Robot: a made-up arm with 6 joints. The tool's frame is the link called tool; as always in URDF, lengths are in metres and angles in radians.
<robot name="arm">
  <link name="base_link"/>
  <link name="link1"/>
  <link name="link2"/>
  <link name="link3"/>
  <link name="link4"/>
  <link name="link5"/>
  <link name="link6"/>
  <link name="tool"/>
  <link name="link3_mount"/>
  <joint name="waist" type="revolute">
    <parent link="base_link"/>
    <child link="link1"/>
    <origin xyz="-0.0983 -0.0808 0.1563"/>
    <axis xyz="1 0 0"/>
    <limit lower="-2.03" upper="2.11" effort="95" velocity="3.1"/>
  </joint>
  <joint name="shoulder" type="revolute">
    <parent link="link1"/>
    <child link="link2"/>
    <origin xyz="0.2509 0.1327 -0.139"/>
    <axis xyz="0 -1 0"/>
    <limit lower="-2.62" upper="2.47" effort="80" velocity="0.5"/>
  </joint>
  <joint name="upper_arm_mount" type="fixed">
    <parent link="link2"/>
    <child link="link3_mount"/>
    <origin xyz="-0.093 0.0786 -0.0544"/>
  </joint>
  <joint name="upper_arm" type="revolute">
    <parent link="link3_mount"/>
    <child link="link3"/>
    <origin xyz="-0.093 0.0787 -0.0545"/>
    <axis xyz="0 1 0"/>
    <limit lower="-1.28" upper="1.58" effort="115" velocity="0.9"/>
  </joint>
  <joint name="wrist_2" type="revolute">
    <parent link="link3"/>
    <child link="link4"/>
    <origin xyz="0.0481 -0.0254 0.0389"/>
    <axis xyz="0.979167 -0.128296 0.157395"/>
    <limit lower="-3.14" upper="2.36" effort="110" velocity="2.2"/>
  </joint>
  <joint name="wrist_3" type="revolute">
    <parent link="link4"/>
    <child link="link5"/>
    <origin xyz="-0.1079 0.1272 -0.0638"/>
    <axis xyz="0 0 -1"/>
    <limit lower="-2.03" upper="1.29" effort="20" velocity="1.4"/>
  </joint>
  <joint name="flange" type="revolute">
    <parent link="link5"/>
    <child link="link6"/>
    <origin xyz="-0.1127 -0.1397 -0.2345"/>
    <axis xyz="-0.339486 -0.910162 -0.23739"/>
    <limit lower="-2.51" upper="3.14" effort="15" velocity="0.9"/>
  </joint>
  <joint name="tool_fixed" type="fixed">
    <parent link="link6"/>
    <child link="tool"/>
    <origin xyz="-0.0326 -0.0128 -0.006" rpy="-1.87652 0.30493 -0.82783"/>
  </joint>
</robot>
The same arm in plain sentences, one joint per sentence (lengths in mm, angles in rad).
The arm has six revolute joints in a row. What follows holds with every joint at zero, and every direction is one of the base frame's.
The first joint sits 98.3 mm along -x and 80.8 mm along -y and 156.3 mm along +z from the base frame's origin and turns about +x, from -2.03 to 2.11 rad.
The second joint sits 250.9 mm along +x and 132.7 mm along +y and 139 mm along -z from the first joint and turns about -y, from -2.62 to 2.47 rad.
The third joint sits 186 mm along -x and 157.3 mm along +y and 108.9 mm along -z from the second joint and turns about +y, from -1.28 to 1.58 rad.
The fourth joint sits 48.1 mm along +x and 25.4 mm along -y and 38.9 mm along +z from the third joint and turns about the direction (0.979167, -0.128296, 0.157395), from -3.14 to 2.36 rad.
The fifth joint sits 107.9 mm along -x and 127.2 mm along +y and 63.8 mm along -z from the fourth joint and turns about -z, from -2.03 to 1.29 rad.
The sixth joint sits 112.7 mm along -x and 139.7 mm along -y and 234.5 mm along -z from the fifth joint and turns about the direction (-0.339486, -0.910162, -0.23739), from -2.51 to 3.14 rad.
The tool frame, which is the frame that the pose is given for, sits 32.6 mm along -x and 12.8 mm along -y and 6 mm along -z from the sixth joint; its axes are the base frame's turned by roll -1.8765, pitch 0.3049 and yaw -0.8278 rad (as in URDF: about the fixed x, then y, then z).

